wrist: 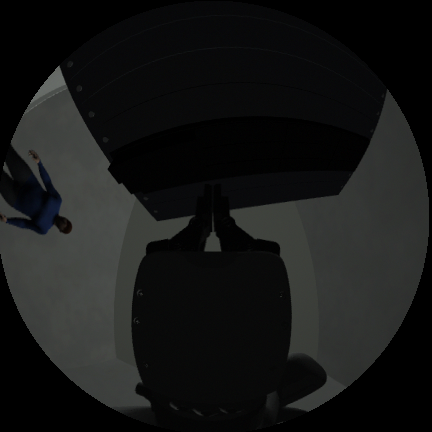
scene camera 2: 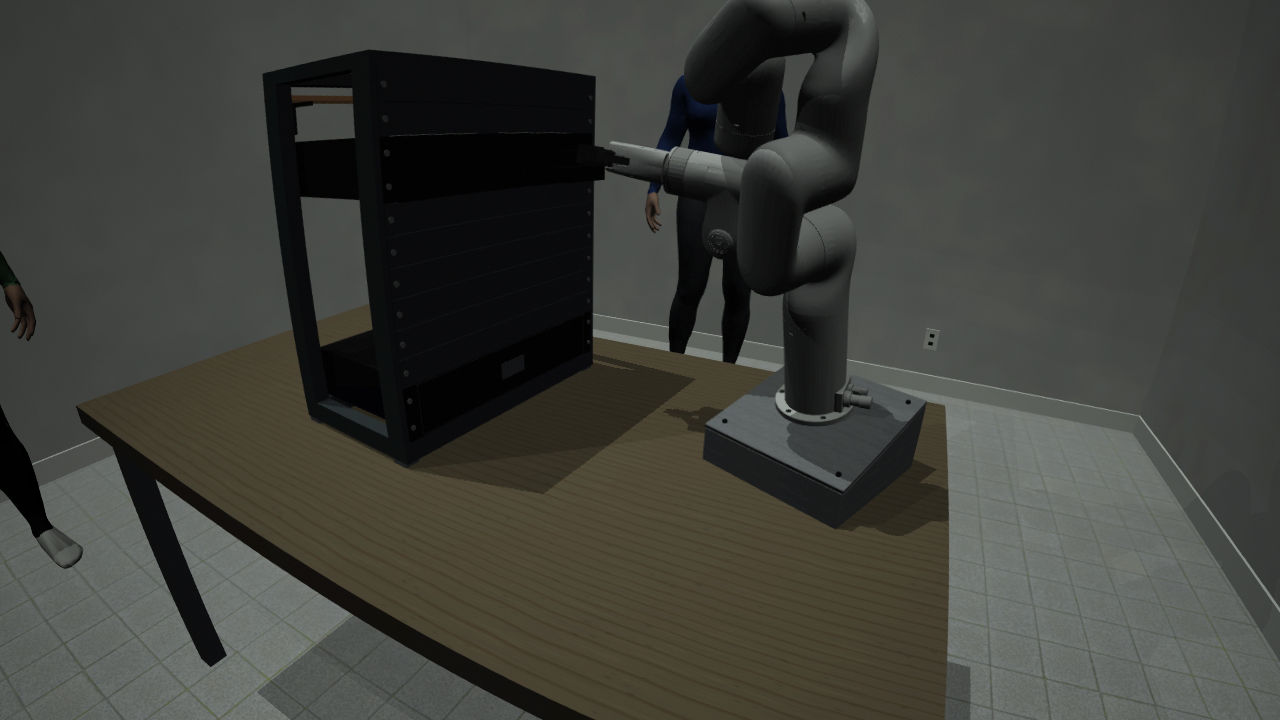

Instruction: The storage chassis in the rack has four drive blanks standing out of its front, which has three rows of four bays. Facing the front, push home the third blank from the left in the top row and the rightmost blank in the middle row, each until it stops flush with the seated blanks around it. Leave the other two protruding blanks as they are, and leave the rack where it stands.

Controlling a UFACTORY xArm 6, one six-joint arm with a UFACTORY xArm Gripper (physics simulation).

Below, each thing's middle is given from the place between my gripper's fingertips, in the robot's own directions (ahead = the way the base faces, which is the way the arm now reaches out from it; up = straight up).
Scene:
My hand is 190 mm short of the black rack (scene camera 2: 478, 248), 150 mm above it and 110 mm to the right of it.

